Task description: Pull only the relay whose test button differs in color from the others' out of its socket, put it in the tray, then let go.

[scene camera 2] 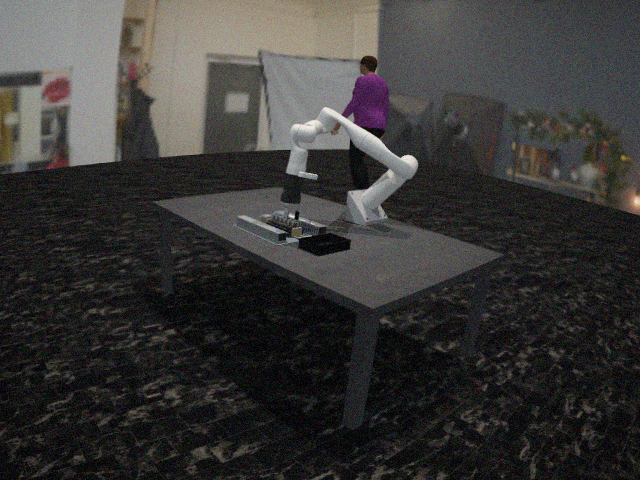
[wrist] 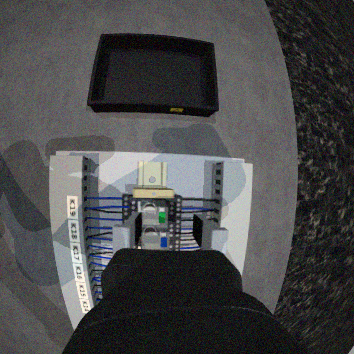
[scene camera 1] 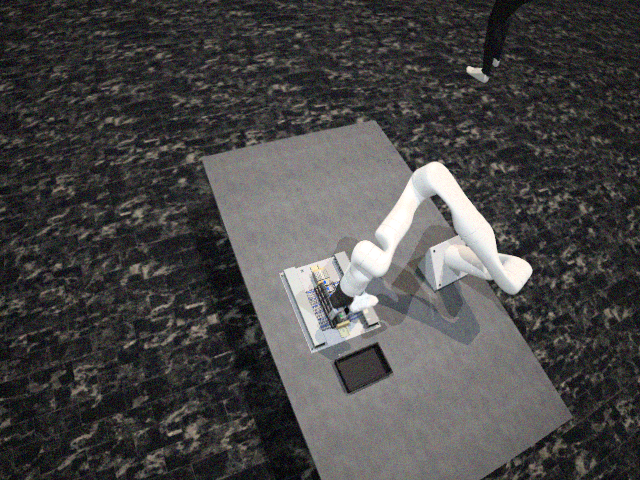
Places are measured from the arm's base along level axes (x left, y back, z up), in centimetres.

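Pixels of known places: gripper, fingertip midpoint: (scene camera 2: 290, 219) (wrist: 167, 223) (scene camera 1: 338, 314); arm's base, origin of the base link: (scene camera 2: 368, 201) (scene camera 1: 453, 256).
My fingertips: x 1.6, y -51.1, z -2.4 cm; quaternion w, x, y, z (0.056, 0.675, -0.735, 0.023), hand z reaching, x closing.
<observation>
Ahead of a thing's pixels: the offset from my fingertips to its top centre.
A relay with a green test button @(dx +0.9, dy +1.2, dz +0.2 cm) (wrist: 151, 215) sits in the end socket of the row. Beside it sits a relay with a blue test button @(dx -1.8, dy +1.3, dz +0.1 cm) (wrist: 151, 241). The other relays are hidden under the gripper in the wrist view and too small to tell apart in the scene views. My gripper (wrist: 167, 223) (scene camera 1: 339, 314) (scene camera 2: 292, 211) is open, with nothing held. Its fingers stand wide on either side of the row, level with the green-button and blue-button relays. The black tray @(dx +18.7, dy +0.4, dz -3.3 cm) (wrist: 152, 75) (scene camera 1: 363, 367) (scene camera 2: 324, 249) is empty, beyond the row's end.
The white panel @(dx -8.3, dy +1.8, dz -5.8 cm) (wrist: 114, 175) carries a grey wire duct (wrist: 67, 177) (scene camera 2: 261, 227) on each side, with blue and black wires running to the sockets. Labels such as K19 and K18 run along one duct. A yellowish end stop @(dx +2.8, dy +1.0, dz -2.8 cm) (wrist: 153, 193) closes the row. A person (scene camera 2: 371, 103) stands behind the table.
</observation>
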